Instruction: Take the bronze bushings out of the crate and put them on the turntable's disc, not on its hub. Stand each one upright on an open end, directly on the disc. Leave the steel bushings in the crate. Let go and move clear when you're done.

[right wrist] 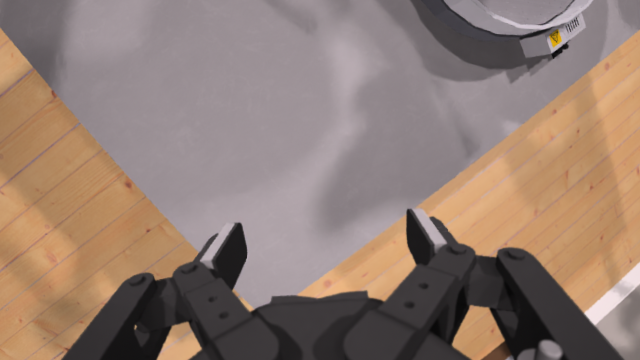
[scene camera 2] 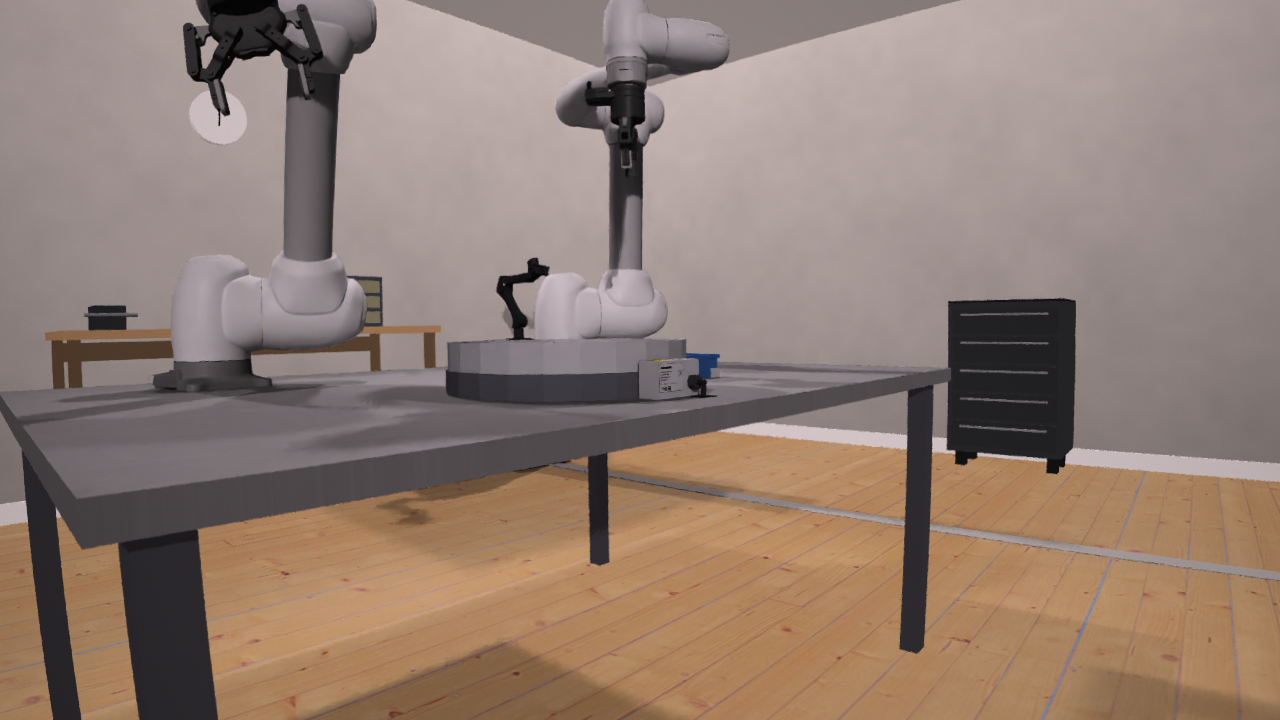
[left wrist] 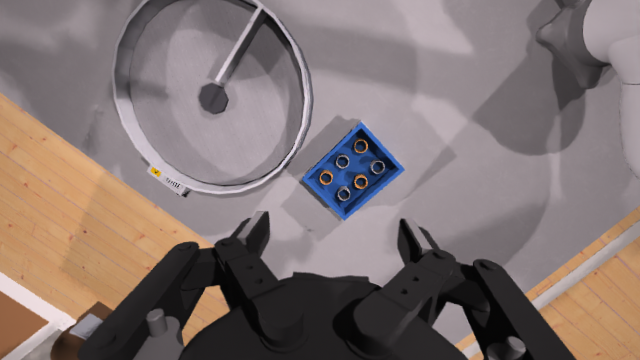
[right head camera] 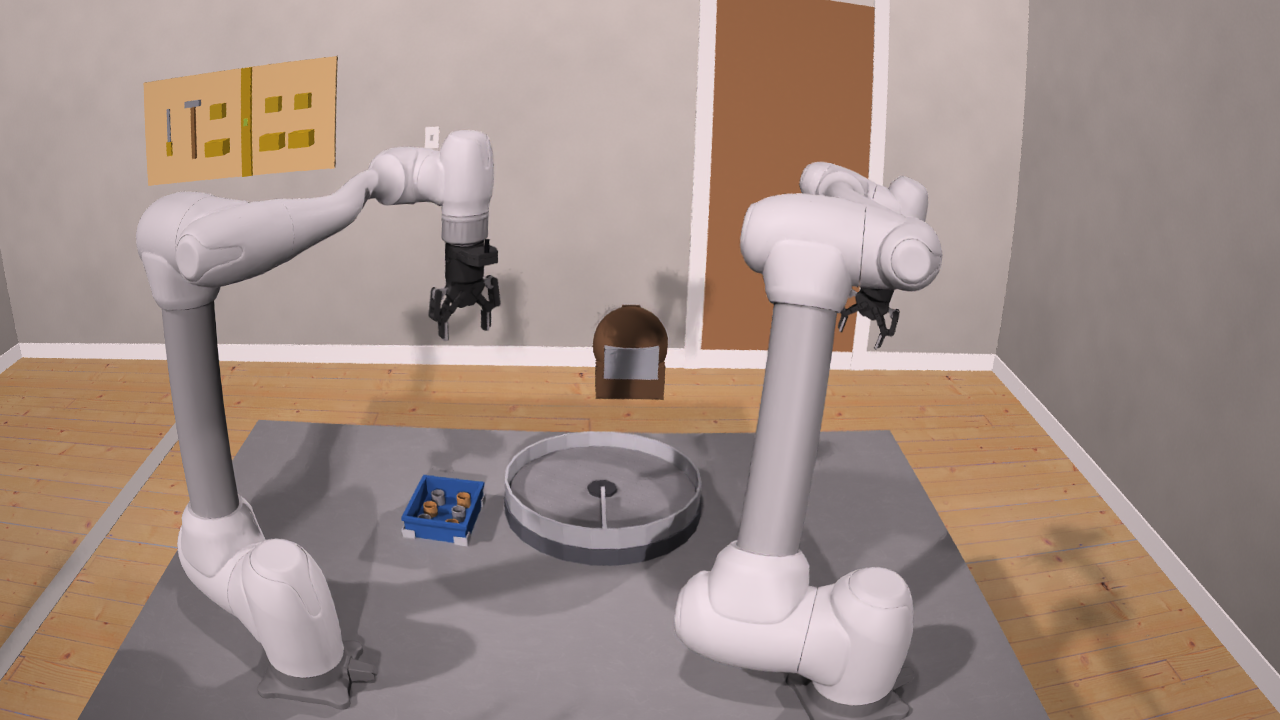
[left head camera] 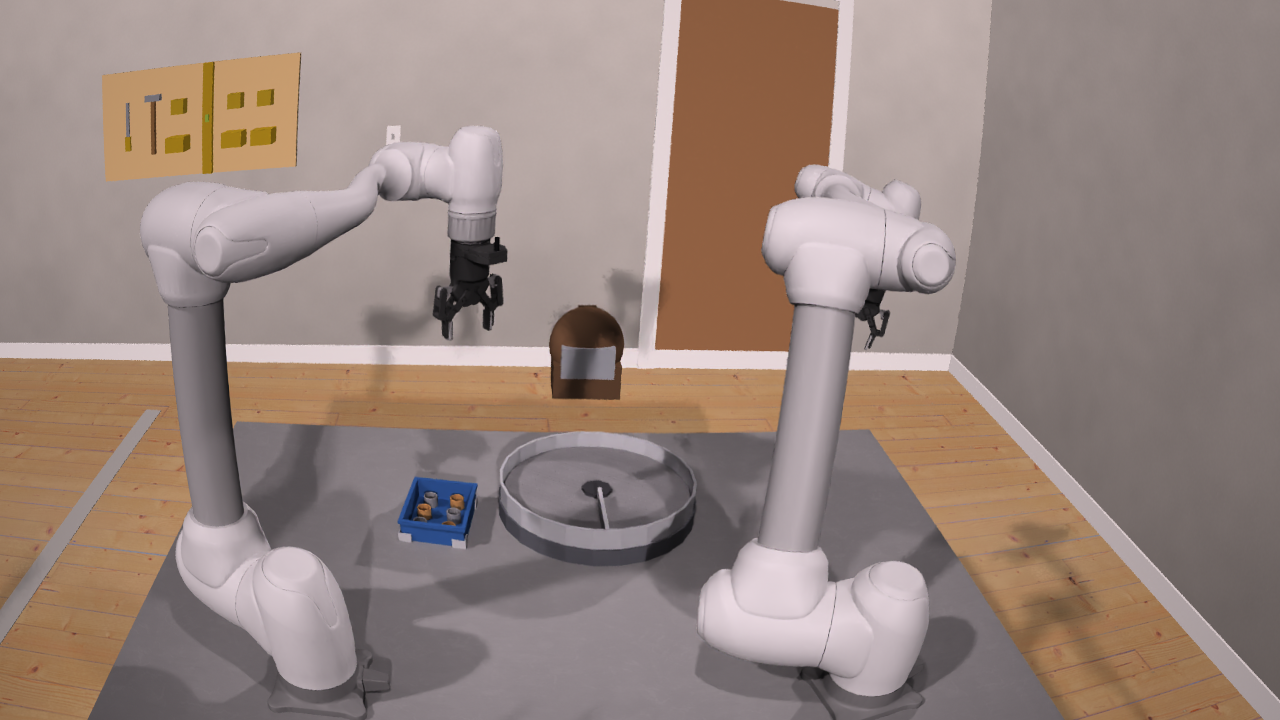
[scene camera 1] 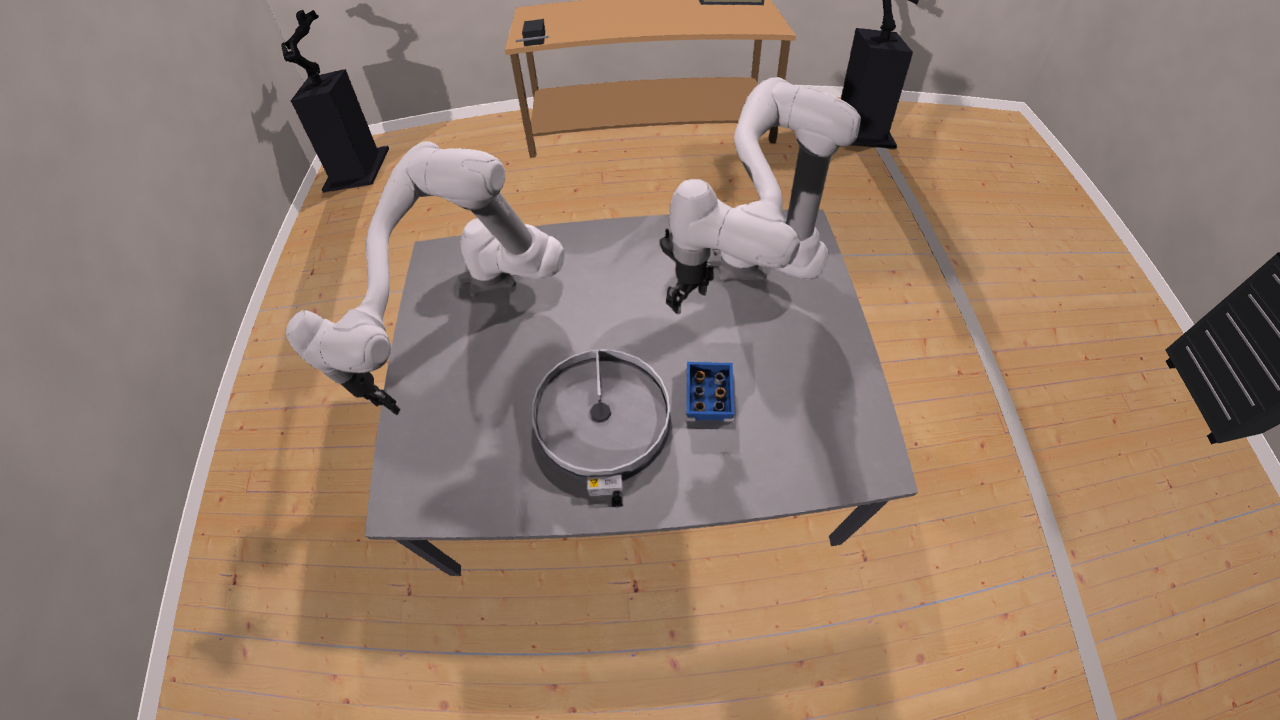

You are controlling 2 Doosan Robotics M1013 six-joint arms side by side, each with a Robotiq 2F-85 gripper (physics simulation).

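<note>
The blue crate (left head camera: 435, 535) (right head camera: 441, 530) (scene camera 1: 709, 415) (left wrist: 381, 146) stands beside the turntable (left head camera: 597, 539) (right head camera: 603, 539). In the left wrist view it holds three bronze bushings (left wrist: 366, 146) (left wrist: 320, 177) (left wrist: 366, 181) and three steel bushings (left wrist: 342, 167) (left wrist: 383, 167) (left wrist: 349, 194), with open ends up. The turntable's disc (left wrist: 250, 130) bears no bushings; its dark hub (left wrist: 213, 98) is at the centre. My left gripper (left head camera: 468, 331) (right head camera: 465, 331) (left wrist: 333, 227) is open and empty, high above the table. My right gripper (right head camera: 861, 336) (scene camera 2: 265, 103) (right wrist: 324, 231) is open and empty, high near the table's edge, away from the crate.
A raised wall rings the disc, and a thin bar (left wrist: 240, 45) runs from the hub to that wall. A small box with a yellow label (scene camera 1: 604, 484) (scene camera 2: 666, 378) (left wrist: 168, 181) sits against the turntable's outside. Both arms stand on the grey table (scene camera 1: 769, 483).
</note>
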